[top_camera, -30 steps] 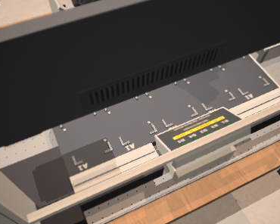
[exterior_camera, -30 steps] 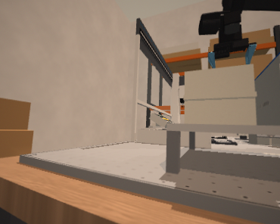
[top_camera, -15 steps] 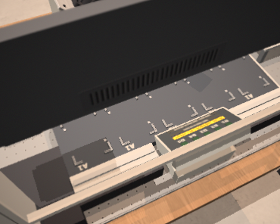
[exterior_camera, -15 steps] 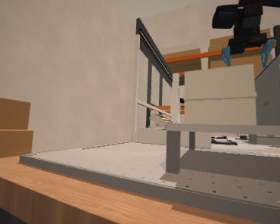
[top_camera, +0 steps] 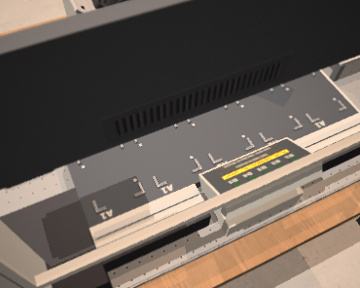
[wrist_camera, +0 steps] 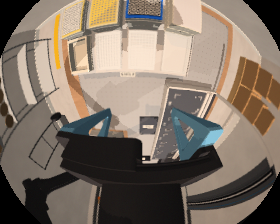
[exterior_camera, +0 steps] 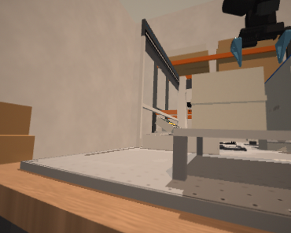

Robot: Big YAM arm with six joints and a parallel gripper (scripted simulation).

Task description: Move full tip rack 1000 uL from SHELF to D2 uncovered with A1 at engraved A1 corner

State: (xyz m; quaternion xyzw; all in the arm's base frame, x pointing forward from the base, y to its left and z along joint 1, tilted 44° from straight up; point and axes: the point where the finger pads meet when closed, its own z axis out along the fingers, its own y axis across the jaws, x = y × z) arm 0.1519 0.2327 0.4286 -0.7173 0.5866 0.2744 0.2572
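The blue tip rack is 22 cm to the left of my hand, 14 cm below it and 2 cm behind it. From my hand the other things lie so: beige block (24 cm to the left, 15 cm below, 8 cm ahead); then clear rack cover (20 cm below, 11 cm to the left, 10 cm ahead); then shelf (22 cm below, 16 cm to the left, 7 cm behind).
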